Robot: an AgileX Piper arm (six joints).
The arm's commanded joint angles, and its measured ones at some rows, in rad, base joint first. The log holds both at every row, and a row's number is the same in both.
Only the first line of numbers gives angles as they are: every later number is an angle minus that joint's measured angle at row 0.
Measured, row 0:
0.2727 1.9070 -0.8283 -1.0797 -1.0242 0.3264
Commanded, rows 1 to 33:
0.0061 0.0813 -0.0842 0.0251 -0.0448 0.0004
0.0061 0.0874 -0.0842 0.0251 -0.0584 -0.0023
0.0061 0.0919 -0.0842 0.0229 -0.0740 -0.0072
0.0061 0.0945 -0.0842 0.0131 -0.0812 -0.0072
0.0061 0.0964 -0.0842 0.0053 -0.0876 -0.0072
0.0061 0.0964 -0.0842 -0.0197 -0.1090 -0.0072
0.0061 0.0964 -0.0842 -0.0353 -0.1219 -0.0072
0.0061 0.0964 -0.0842 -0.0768 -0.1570 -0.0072
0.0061 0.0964 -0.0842 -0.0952 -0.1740 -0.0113
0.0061 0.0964 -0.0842 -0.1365 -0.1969 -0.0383
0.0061 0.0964 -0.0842 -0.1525 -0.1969 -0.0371
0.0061 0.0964 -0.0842 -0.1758 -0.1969 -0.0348
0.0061 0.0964 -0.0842 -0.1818 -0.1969 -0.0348
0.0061 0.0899 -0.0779 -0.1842 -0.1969 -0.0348
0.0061 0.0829 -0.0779 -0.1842 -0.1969 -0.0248
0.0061 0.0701 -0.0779 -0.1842 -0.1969 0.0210
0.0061 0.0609 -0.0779 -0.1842 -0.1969 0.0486
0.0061 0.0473 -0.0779 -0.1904 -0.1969 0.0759
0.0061 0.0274 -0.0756 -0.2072 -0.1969 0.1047
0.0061 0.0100 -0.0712 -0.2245 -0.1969 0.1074
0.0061 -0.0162 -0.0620 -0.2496 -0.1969 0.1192
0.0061 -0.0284 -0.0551 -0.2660 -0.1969 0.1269
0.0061 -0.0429 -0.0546 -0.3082 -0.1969 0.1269
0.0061 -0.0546 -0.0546 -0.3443 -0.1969 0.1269
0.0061 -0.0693 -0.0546 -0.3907 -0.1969 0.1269
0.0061 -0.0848 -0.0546 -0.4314 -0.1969 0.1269
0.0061 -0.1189 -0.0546 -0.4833 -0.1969 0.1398
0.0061 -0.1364 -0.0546 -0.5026 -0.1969 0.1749
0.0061 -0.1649 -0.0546 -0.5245 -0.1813 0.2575
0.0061 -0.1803 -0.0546 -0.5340 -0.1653 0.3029
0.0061 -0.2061 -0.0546 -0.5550 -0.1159 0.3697
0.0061 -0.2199 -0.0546 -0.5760 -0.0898 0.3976
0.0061 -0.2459 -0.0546 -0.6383 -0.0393 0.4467
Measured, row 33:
0.0035 -0.1674 -0.0488 -0.5466 -0.0685 0.3198
